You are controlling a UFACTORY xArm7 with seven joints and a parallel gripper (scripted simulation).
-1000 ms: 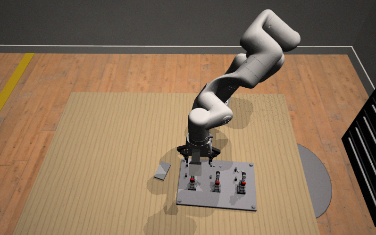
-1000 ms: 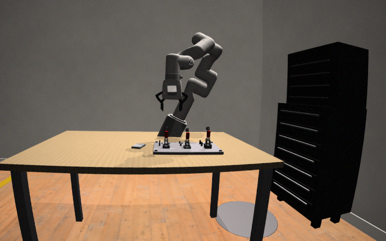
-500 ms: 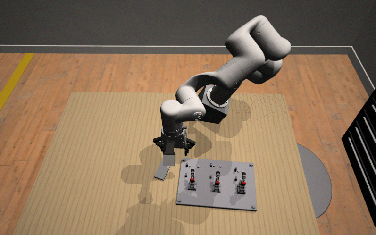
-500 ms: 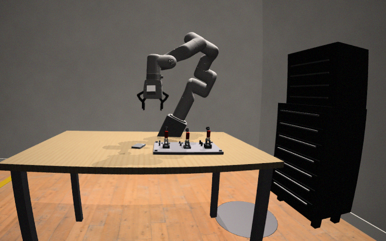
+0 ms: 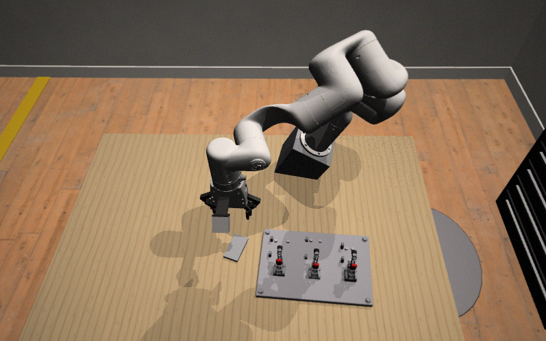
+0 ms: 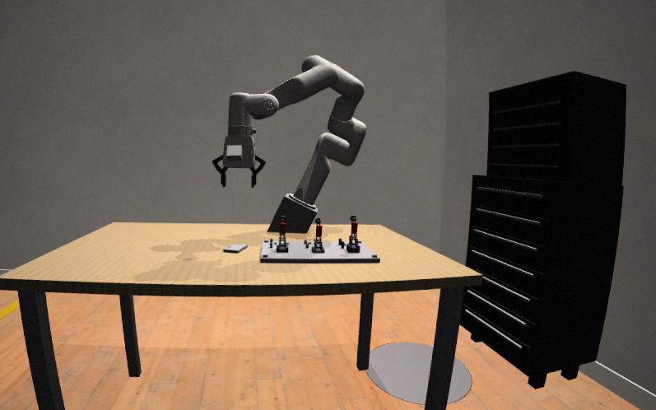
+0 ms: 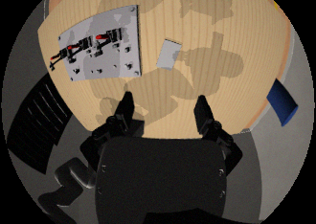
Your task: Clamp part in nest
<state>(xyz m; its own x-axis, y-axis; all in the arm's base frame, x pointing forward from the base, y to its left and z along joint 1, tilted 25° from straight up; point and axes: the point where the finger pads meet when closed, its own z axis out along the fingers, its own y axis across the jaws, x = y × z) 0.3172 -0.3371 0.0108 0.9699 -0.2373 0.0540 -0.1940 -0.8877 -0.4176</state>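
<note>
Right now my hand is 1 cm to the left of the grey flat part and 21 cm above it.
</note>
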